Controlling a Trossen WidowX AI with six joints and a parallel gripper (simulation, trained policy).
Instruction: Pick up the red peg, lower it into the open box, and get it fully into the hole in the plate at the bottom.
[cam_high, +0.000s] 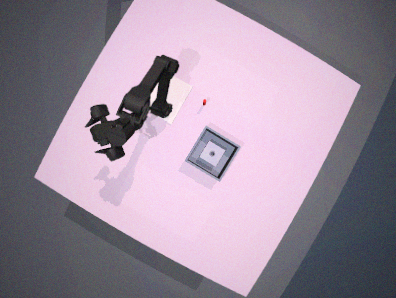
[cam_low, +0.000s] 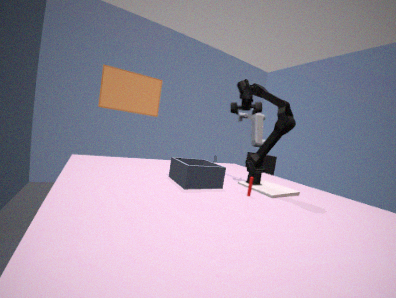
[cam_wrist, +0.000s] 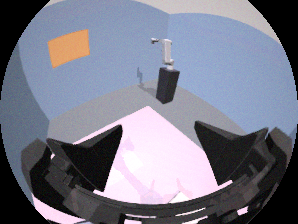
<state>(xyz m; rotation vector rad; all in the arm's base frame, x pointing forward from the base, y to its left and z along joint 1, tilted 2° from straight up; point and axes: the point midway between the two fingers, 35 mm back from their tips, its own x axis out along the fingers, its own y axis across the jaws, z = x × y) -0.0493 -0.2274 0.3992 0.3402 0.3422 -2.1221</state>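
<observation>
Right now the red peg is 20 cm ahead of my gripper tip, 40 cm to the left of it and 36 cm below it. The rest, counted from my gripper tip: grey box (38 cm ahead, 23 cm to the left, 37 cm below); then pale plate (38 cm ahead, 23 cm to the left, 35 cm below).
</observation>
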